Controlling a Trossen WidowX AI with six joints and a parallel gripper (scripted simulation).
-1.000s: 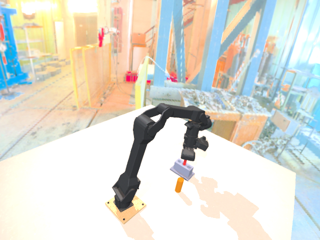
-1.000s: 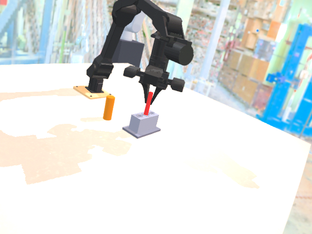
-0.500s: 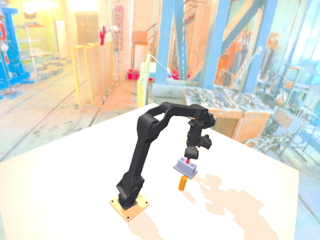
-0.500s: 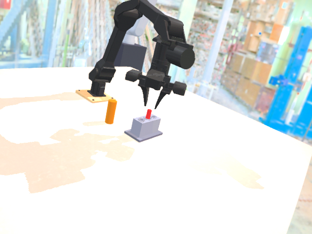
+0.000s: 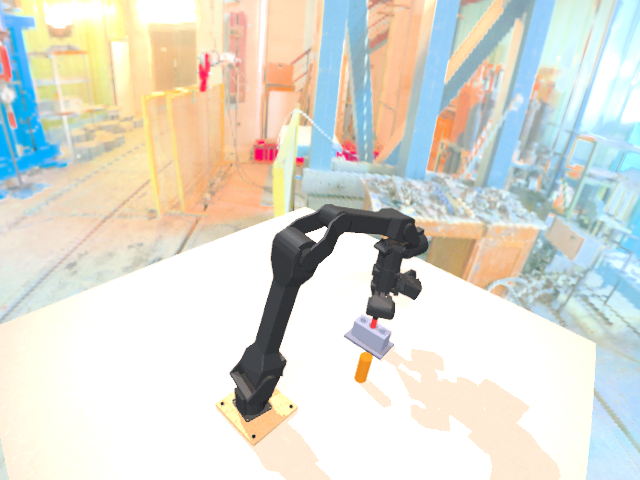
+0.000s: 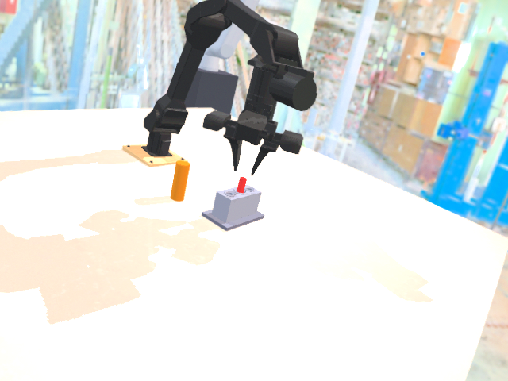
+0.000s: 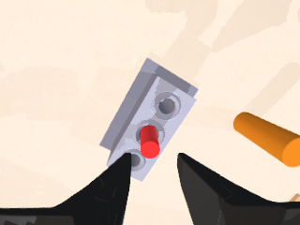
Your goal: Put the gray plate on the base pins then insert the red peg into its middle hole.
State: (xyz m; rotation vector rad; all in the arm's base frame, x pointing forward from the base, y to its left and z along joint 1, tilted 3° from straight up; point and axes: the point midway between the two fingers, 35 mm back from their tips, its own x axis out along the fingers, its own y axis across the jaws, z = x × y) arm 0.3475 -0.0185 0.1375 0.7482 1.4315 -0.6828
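The red peg is 50 mm below my gripper tip. Round my gripper tip: gray plate: 50 mm below; then orange cylinder: 110 mm behind, 70 mm to the right, 60 mm below; then base: 90 mm below.
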